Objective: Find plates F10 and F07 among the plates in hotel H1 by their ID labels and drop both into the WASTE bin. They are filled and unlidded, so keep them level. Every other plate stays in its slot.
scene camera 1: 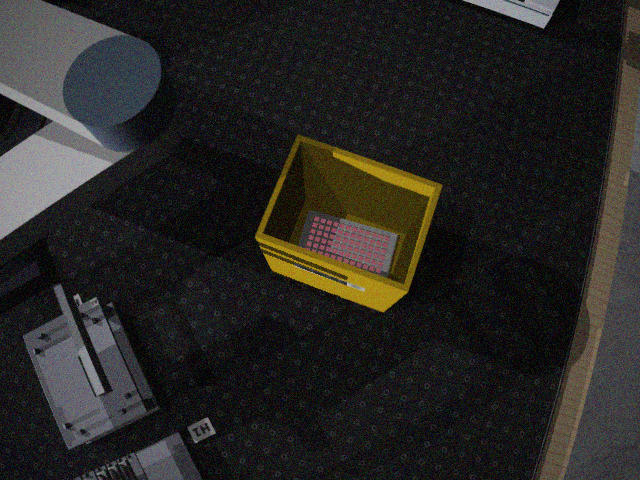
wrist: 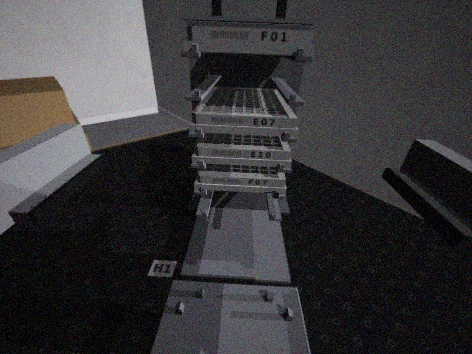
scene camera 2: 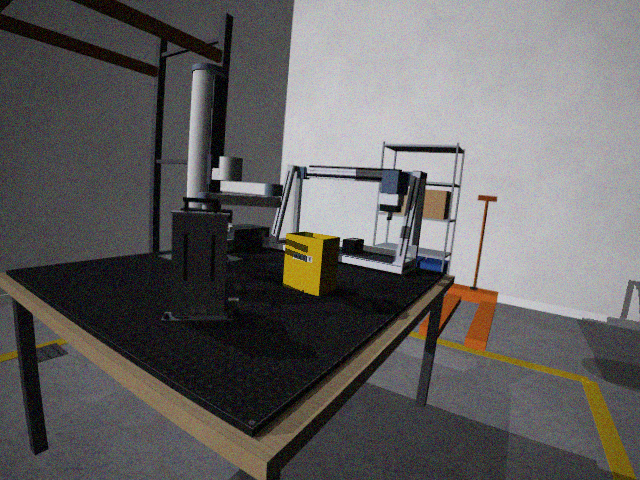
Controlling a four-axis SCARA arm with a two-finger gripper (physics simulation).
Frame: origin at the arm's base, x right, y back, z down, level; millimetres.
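Seen in the pictures: gripper, between the fingertips: [scene camera 1: 36, 427] [wrist: 244, 150].
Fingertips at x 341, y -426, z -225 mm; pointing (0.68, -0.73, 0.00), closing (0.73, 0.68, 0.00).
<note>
A point is followed by its place in that frame.
Hotel H1 [scene camera 1: 168, 457] {x 369, y -519, z -21 mm} [scene camera 2: 199, 242] {x 493, y -590, z -219 mm} [wrist: 270, 245] {x 455, y -478, z -21 mm} stands facing the wrist camera. From top to bottom, its plates read F01 [wrist: 230, 41] {x 378, y -484, z -271 mm}, E07 [wrist: 235, 120] {x 381, y -480, z -219 mm}, E10 [wrist: 230, 151] {x 379, y -482, z -192 mm} and F07 [wrist: 230, 182] {x 379, y -482, z -161 mm}. A gap lies between F01 and E07. F07 is the lowest plate and looks level. The yellow WASTE bin [scene camera 1: 382, 299] {x 86, y -711, z -116 mm} [scene camera 2: 302, 273] {x 85, y -650, z -80 mm} holds a plate with pink wells [scene camera 1: 356, 245] {x 14, y -661, z -29 mm} on its floor; its label does not show. My gripper [wrist: 244, 150] {x 341, y -426, z -225 mm} is open and empty, its fingers wide apart on either side of the hotel in the wrist view.
A low grey plate nest [scene camera 1: 56, 372] {x 313, y -350, z -73 mm} [wrist: 255, 335] {x 340, y -399, z -73 mm} sits in front of the hotel. The H1 tag [scene camera 1: 201, 429] {x 317, y -547, z -13 mm} [wrist: 162, 268] {x 318, y -547, z -13 mm} lies beside them. My arm's white link [scene camera 1: 41, 46] {x 27, y -375, z -386 mm} [scene camera 2: 248, 188] {x 65, y -350, z -363 mm} reaches over the table. A white gantry frame [scene camera 2: 372, 262] {x -451, y -700, z -53 mm} stands beyond the bin.
</note>
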